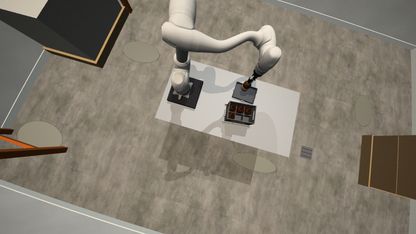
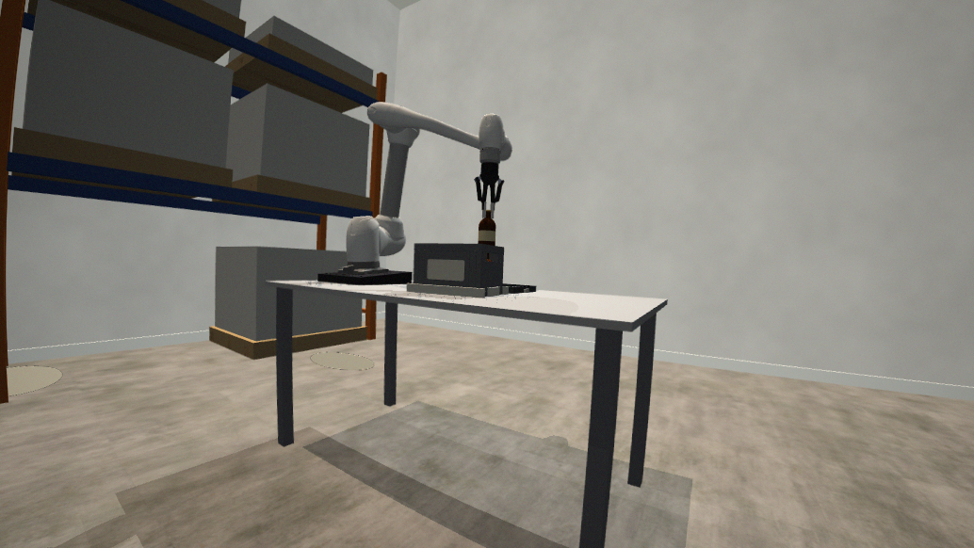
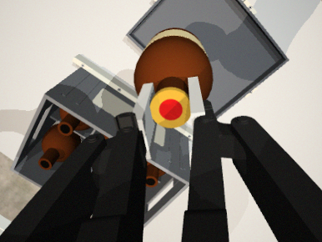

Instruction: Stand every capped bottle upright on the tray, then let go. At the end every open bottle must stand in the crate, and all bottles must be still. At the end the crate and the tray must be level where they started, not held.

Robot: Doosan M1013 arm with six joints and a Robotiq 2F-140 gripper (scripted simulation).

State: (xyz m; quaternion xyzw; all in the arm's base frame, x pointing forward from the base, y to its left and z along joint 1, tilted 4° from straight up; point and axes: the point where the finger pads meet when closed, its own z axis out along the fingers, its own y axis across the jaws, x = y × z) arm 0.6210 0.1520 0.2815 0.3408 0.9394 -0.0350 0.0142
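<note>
The capped bottle lies 70 mm below my hand. Round my hand: open bottle (110 mm ahead, 190 mm to the right, 250 mm below); dark grey crate (30 mm ahead, 240 mm to the right, 260 mm below); flat tray (50 mm ahead, 30 mm to the left, 330 mm below).
</note>
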